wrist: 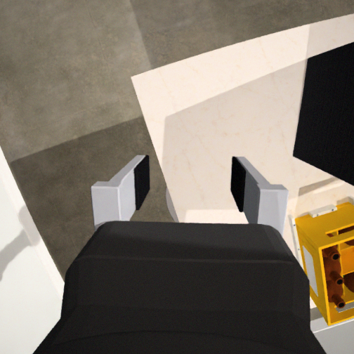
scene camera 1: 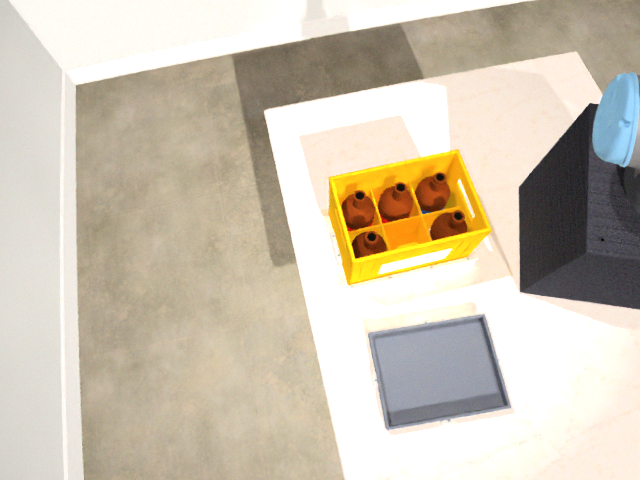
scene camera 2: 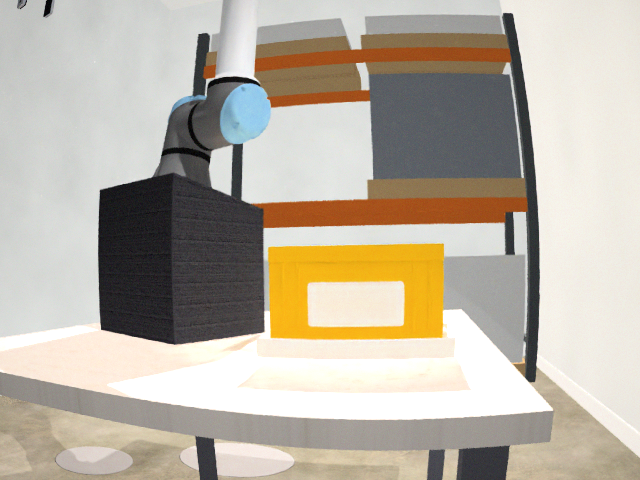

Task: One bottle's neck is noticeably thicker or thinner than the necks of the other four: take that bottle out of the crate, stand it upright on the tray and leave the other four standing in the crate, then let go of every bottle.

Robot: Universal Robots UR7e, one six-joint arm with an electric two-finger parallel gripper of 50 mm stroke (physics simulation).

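Places are measured from the arm's base along level axes (x ahead, y left, z up), in metres.
Pixels of known places: gripper, fingertip midpoint: (scene camera 2: 34, 11); arm's base, origin of the base link: (scene camera 2: 178, 198).
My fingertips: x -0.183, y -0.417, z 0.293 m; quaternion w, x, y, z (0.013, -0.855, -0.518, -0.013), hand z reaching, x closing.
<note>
Ahead of a thing's pixels: the offset from my fingertips to its top centre. "spot": to the spot under its first point. Level surfaces: height alone.
The yellow crate @[0.562 m ahead, 0.228 m left, 0.409 m down] (scene camera 1: 361, 271) (scene camera 2: 356, 268) (wrist: 320, 232) holds five brown bottles. Three stand in the back row in scene camera 1: left bottle @[0.639 m ahead, 0.170 m left, 0.422 m down] (scene camera 1: 357, 212), middle bottle @[0.556 m ahead, 0.186 m left, 0.422 m down] (scene camera 1: 395, 204), right bottle @[0.472 m ahead, 0.197 m left, 0.422 m down] (scene camera 1: 432, 193). In the front row are a left bottle @[0.655 m ahead, 0.259 m left, 0.422 m down] (scene camera 1: 368, 248) and a right bottle @[0.481 m ahead, 0.287 m left, 0.422 m down] (scene camera 1: 446, 228); the front middle compartment is empty. I cannot tell which neck differs. The grey tray @[spot: 0.615 m ahead, 0.513 m left, 0.579 m down] (scene camera 1: 434, 361) is empty, in front of the crate. My gripper (scene camera 2: 34, 6) (wrist: 189, 172) is open and empty, high up and well away from the crate, which shows at the right of the wrist view.
A black pedestal (scene camera 1: 553, 222) (scene camera 2: 217, 268) (wrist: 332, 110) carries the arm (scene camera 2: 237, 41) and stands on the table @[0.585 m down] (scene camera 2: 258, 403) (wrist: 215, 115), to the right of the crate in scene camera 1. A shelf rack (scene camera 2: 532, 310) stands behind in scene camera 2.
</note>
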